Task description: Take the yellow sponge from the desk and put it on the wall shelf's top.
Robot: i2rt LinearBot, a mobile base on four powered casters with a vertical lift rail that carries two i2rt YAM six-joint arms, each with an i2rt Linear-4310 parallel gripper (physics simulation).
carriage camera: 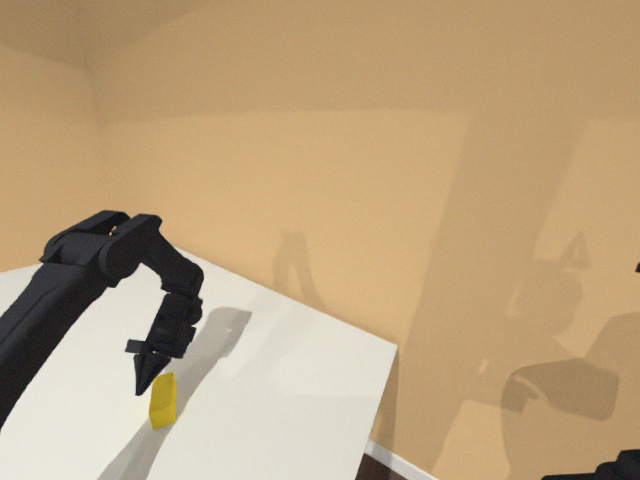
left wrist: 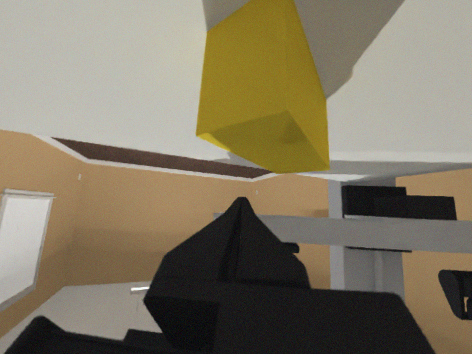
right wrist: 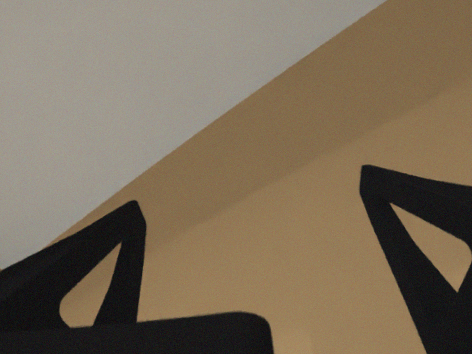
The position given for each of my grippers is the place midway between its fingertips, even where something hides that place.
My left gripper shows in the carriage camera view (pixel 138 395) and in the left wrist view (pixel 242 203); in the right wrist view it is out of frame. A yellow sponge shows in the carriage camera view and in the left wrist view; in the right wrist view it is out of frame. The same spot on a white desk: (left wrist: pixel 132 81) is (carriage camera: pixel 121 403). One and the same spot on the yellow sponge: (carriage camera: pixel 162 408) is (left wrist: pixel 306 171).
